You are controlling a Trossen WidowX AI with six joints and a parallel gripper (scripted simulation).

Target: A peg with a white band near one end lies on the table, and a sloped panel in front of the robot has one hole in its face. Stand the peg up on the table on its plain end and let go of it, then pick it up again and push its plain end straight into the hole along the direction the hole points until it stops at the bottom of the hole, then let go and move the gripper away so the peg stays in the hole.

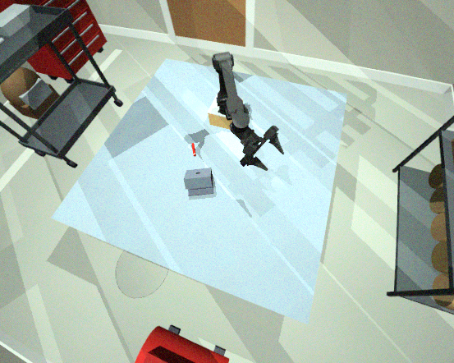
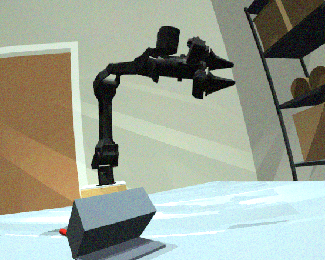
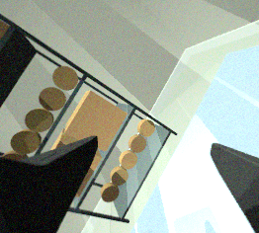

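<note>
My gripper tip is now 47 cm to the left of the red peg, 33 cm above it and 6 cm past it. Also, from my gripper tip: grey sloped panel: 34 cm to the right, 29 cm below, 8 cm ahead.
</note>
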